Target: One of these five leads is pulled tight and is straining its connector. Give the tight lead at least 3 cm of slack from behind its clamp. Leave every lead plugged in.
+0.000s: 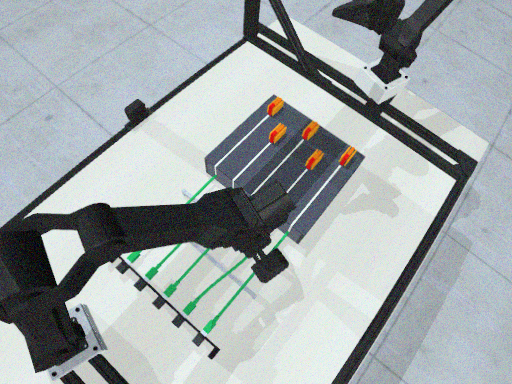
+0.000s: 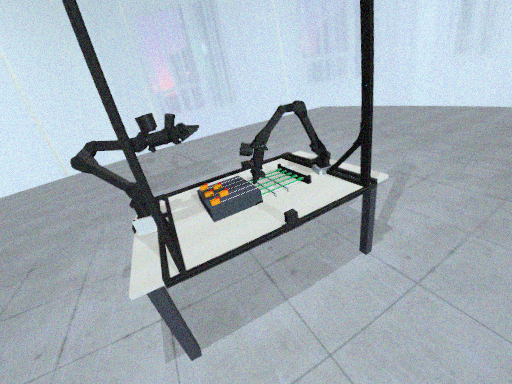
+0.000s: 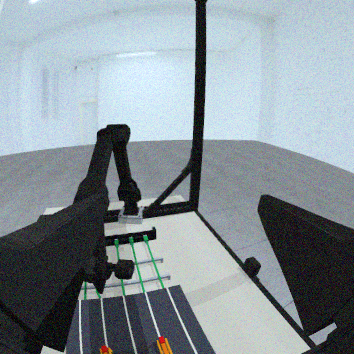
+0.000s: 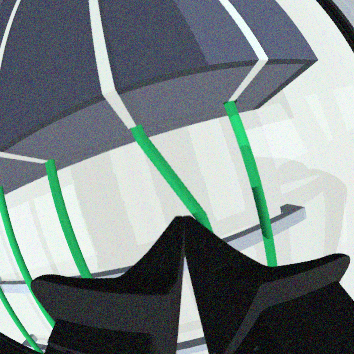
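Seen in the pictures: left gripper, between the fingertips: (image 2: 198, 127) (image 3: 184, 203); right gripper, between the fingertips: (image 2: 254, 184) (image 3: 100, 292) (image 4: 182, 222); left arm's base, origin of its link: (image 1: 385, 72) (image 2: 145, 214); right arm's base, origin of its link: (image 1: 66, 341) (image 2: 323, 165) (image 3: 130, 210).
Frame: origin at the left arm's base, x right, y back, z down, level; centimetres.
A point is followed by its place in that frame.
Observation:
A dark grey block (image 1: 327, 198) @(x -20.1, y -37.7, z 1.1 cm) (image 2: 235, 206) (image 4: 165, 42) @(x -17.4, y -47.8, z 1.0 cm) carries five white leads, each under an orange clamp such as this one (image 1: 275, 106) @(x 5.0, y -34.0, z -0.9 cm). In front of the block the leads run on in green (image 1: 216, 283) @(x -21.7, y -66.8, z 5.0 cm) (image 4: 168, 172) @(x -17.5, y -51.8, z 5.0 cm) to a black connector strip (image 1: 148, 286) (image 2: 296, 176) @(x -12.2, y -77.9, z 5.3 cm) (image 3: 131, 236) @(x -12.9, y -78.6, z 4.8 cm). My right gripper (image 1: 257, 254) (image 2: 255, 179) @(x -18.2, y -54.5, z 6.3 cm) (image 4: 182, 222) @(x -18.2, y -54.5, z 6.3 cm) is shut and empty. It points down just in front of the block, with its tips against the second green lead from the right. My left gripper (image 1: 342, 11) (image 2: 191, 129) @(x 0.1, y -35.0, z -32.3 cm) (image 3: 184, 203) @(x 0.1, y -35.0, z -32.3 cm) is open and empty, high above the far table corner.
Two thin grey rails (image 1: 239, 286) @(x -24.5, y -63.1, z 5.6 cm) (image 4: 291, 214) @(x -24.8, y -54.4, z 5.5 cm) (image 3: 154, 260) @(x -4.2, y -68.2, z 6.0 cm) lie across under the green leads. A black frame (image 1: 395, 289) @(x -43.6, y -36.2, z 5.7 cm) rims the table, with upright posts (image 3: 198, 105) @(x 12.0, y -102.0, z -40.0 cm) and a small black block (image 1: 136, 110) @(x 23.9, y -61.9, z 2.7 cm) (image 2: 291, 216) @(x 26.5, y -61.6, z 3.5 cm) on its edge.

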